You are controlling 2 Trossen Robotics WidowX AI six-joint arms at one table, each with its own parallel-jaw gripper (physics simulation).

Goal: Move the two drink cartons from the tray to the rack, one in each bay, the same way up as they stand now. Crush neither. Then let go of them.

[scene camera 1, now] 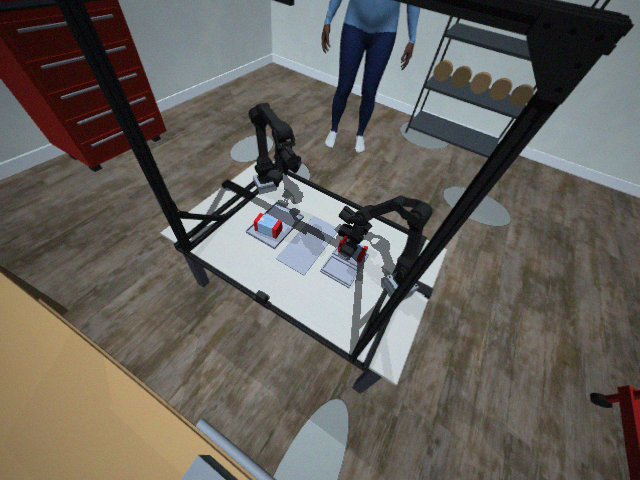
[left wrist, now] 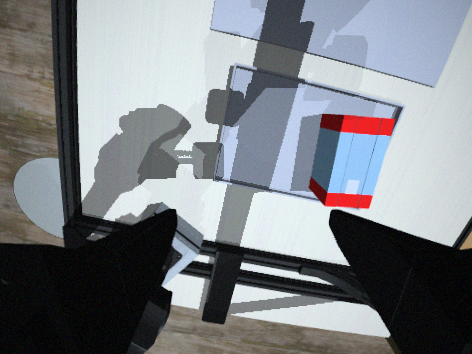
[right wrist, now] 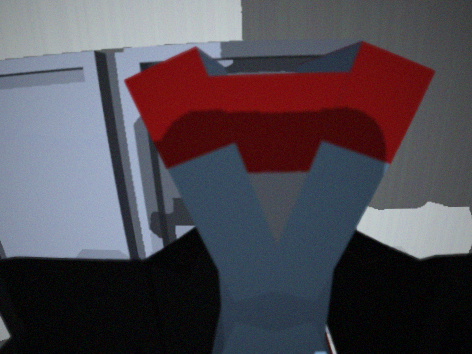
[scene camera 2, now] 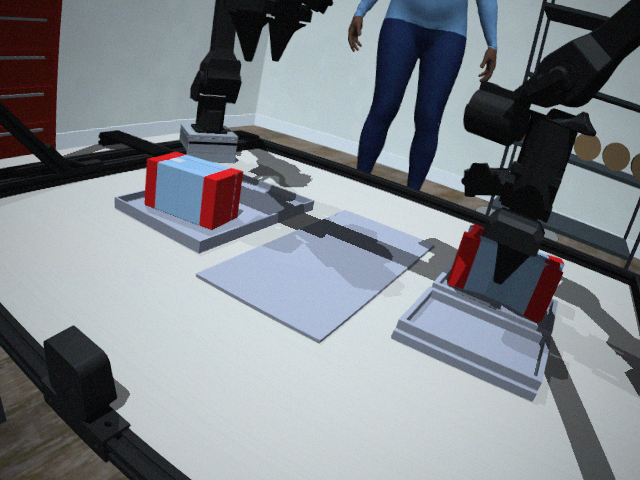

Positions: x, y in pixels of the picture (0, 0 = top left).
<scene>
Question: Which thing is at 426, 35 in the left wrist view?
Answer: A flat grey mat.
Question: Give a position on a grey tray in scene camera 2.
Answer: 261, 205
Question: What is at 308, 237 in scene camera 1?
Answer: A flat grey mat.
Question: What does my left gripper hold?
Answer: Nothing.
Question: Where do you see a grey tray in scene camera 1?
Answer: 290, 218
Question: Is my left gripper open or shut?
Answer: Open.
</scene>
